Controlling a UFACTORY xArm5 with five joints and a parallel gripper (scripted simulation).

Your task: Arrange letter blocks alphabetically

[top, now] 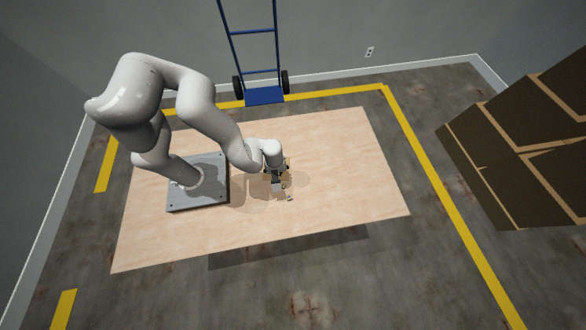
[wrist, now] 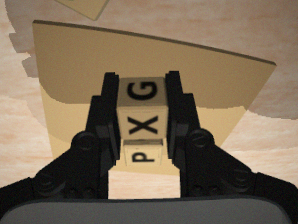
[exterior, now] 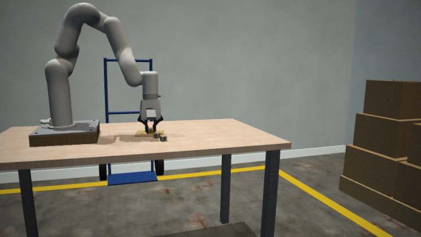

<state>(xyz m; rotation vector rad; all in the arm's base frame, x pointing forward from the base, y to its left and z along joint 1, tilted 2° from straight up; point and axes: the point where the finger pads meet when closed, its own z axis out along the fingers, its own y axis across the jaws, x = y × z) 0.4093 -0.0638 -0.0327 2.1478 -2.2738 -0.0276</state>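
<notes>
The block lies 1 cm below my hand. The rest, counted from my hand: tan mat 4 cm to the left, 3 cm below.
</notes>
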